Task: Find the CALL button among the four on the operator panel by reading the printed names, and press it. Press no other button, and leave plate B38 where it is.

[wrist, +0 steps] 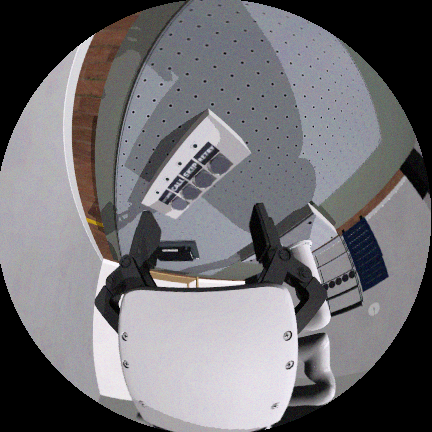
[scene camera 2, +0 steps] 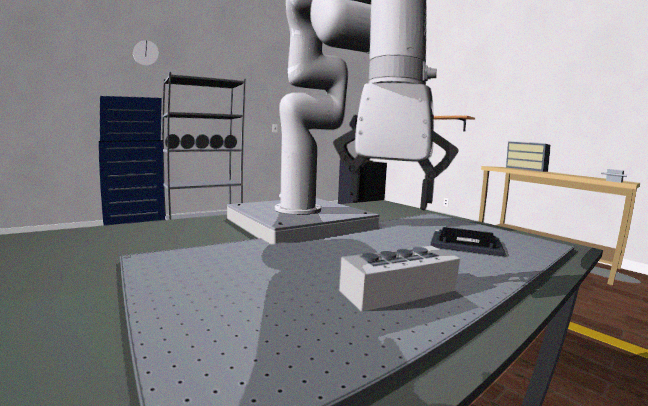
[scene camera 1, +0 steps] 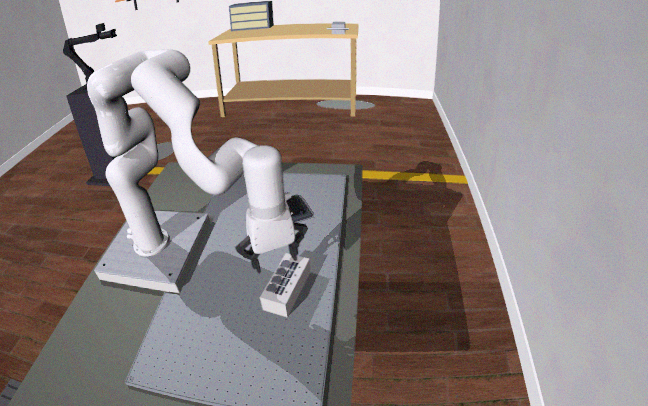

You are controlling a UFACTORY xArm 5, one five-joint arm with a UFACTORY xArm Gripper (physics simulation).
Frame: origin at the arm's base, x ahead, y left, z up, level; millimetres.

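Seen in the pictures: gripper, fingertip midpoint: (wrist: 202, 216) (scene camera 2: 390, 204) (scene camera 1: 275, 263); arm's base at its link origin: (wrist: 296, 247) (scene camera 2: 298, 209) (scene camera 1: 151, 242).
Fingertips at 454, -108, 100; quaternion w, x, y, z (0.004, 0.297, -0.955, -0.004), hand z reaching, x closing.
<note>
Pixels of each thing's top centre, then the offset from my fingertips to it, as dx, dy, dz. Level surfaces: height alone.
- operator panel at its top centre: (wrist: 185, 180) (scene camera 2: 403, 256) (scene camera 1: 285, 276) +10, +25, -75
- CALL button at its top centre: (wrist: 190, 193) (scene camera 2: 404, 251) (scene camera 1: 281, 271) -4, +43, -75
- SKIP button at its top centre: (wrist: 203, 180) (scene camera 2: 388, 253) -10, +14, -75
- RETRY button at its top centre: (wrist: 219, 165) (scene camera 2: 370, 255) -16, -16, -75
- dark plate at its top centre: (scene camera 2: 468, 233) (scene camera 1: 280, 207) (wrist: 172, 256) -77, +345, -104
- perforated grey board at its surface level: dz -131
The operator panel (scene camera 1: 274, 306) (scene camera 2: 410, 282) (wrist: 232, 142) is a pale box with four round grey buttons in a row. In the wrist view the printed names read RETRY, SKIP and CALL; the fourth is too blurred to read. The CALL button (scene camera 1: 283, 271) (scene camera 2: 404, 253) (wrist: 191, 192) sits between the SKIP button (wrist: 205, 178) and the unreadable one (wrist: 180, 203). The RETRY button (wrist: 220, 164) is at the other end. My gripper (scene camera 1: 276, 264) (scene camera 2: 388, 200) (wrist: 202, 216) is open and empty, above the panel and apart from it. A dark plate (scene camera 2: 467, 239) (wrist: 177, 251) has an unreadable pale label.
The panel and the dark plate's holder rest on a perforated grey board (scene camera 1: 200, 360) (scene camera 2: 200, 320) (wrist: 260, 65). The arm's base block (scene camera 1: 140, 272) (scene camera 2: 325, 230) stands beside the board. A wooden bench (scene camera 1: 290, 90) (scene camera 2: 560, 182) is farther back. Arm shadows cross the board.
</note>
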